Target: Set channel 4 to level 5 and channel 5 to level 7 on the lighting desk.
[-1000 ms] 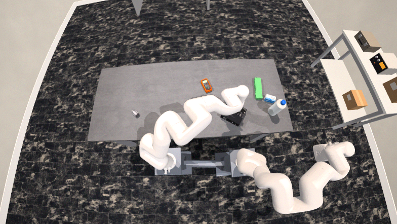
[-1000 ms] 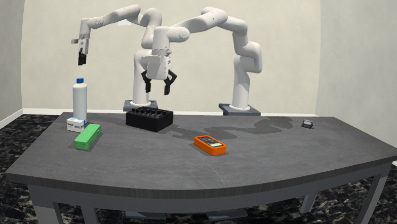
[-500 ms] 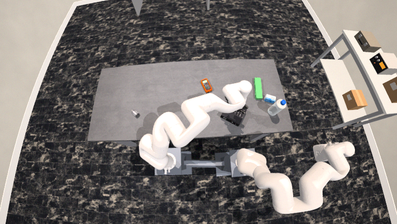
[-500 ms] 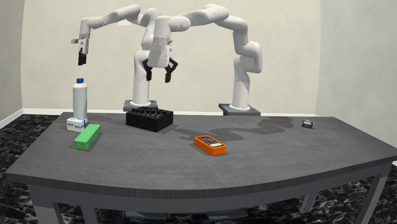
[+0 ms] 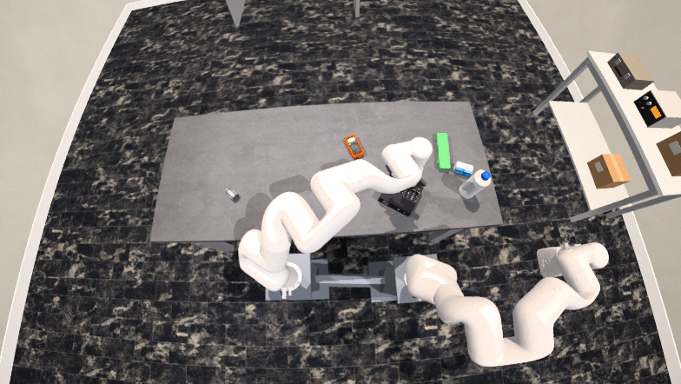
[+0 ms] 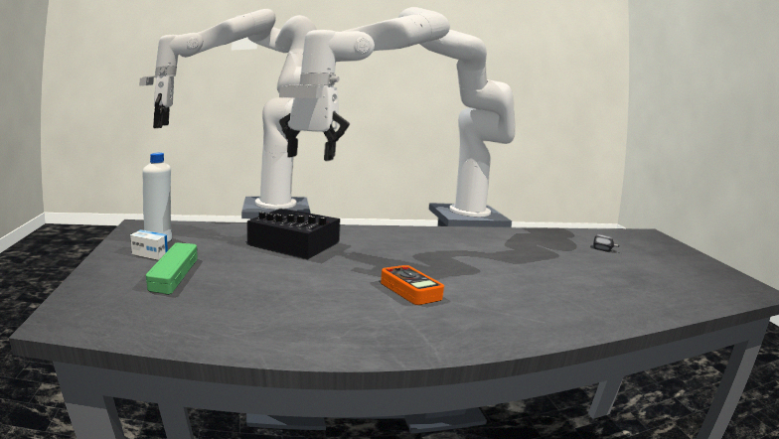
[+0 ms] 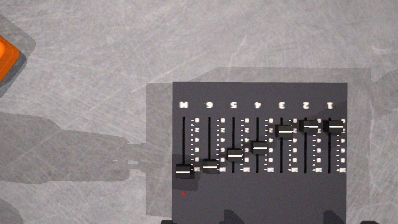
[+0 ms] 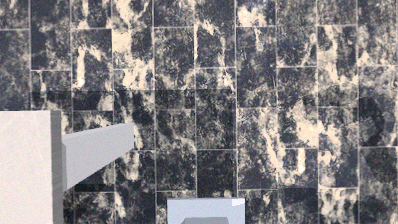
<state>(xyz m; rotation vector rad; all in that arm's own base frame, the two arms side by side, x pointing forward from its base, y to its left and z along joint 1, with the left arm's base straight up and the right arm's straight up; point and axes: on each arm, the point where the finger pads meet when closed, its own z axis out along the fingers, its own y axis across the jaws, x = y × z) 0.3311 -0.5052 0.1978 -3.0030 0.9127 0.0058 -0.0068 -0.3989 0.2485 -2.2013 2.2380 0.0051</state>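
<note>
My left gripper is now 2 cm short of the channel 5 fader, 1 cm to the left of it and 13 cm above it. The rest, counted from my left hand: M fader: 3 cm ahead, 3 cm to the left, 13 cm below; channel 6 fader: 2 cm ahead, 1 cm to the left, 13 cm below; channel 4 fader: 2 cm ahead, 4 cm to the right, 13 cm below.
</note>
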